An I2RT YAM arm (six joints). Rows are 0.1 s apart.
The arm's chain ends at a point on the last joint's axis. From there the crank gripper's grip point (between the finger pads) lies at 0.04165 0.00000 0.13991 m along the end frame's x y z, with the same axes.
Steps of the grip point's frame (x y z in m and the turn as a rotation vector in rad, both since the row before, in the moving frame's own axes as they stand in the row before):
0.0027, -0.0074, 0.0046, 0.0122, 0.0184, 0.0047
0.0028, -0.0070, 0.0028, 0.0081, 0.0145, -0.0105
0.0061, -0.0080, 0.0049, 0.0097, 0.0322, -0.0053
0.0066, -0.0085, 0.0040, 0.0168, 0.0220, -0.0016
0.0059, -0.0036, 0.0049, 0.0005, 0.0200, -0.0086
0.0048, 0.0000, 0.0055, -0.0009, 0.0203, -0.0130
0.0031, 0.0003, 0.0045, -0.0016, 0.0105, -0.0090
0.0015, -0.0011, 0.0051, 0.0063, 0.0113, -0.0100
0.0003, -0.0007, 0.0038, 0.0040, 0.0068, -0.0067
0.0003, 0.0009, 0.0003, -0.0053, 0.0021, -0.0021
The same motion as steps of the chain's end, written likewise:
0.0001, -0.0059, 0.0054, 0.0122, 0.0184, 0.0047
0.0008, -0.0054, 0.0034, 0.0081, 0.0145, -0.0105
0.0016, -0.0064, 0.0063, 0.0097, 0.0322, -0.0053
0.0035, -0.0061, 0.0050, 0.0168, 0.0220, -0.0016
0.0031, -0.0032, 0.0058, 0.0005, 0.0200, -0.0086
0.0020, 0.0004, 0.0064, -0.0009, 0.0203, -0.0130
0.0016, 0.0005, 0.0049, -0.0016, 0.0105, -0.0090
-0.0001, 0.0002, 0.0056, 0.0063, 0.0113, -0.0100
-0.0006, 0.0001, 0.0041, 0.0040, 0.0068, -0.0067
0.0000, 0.0002, 0.0004, -0.0053, 0.0021, -0.0021

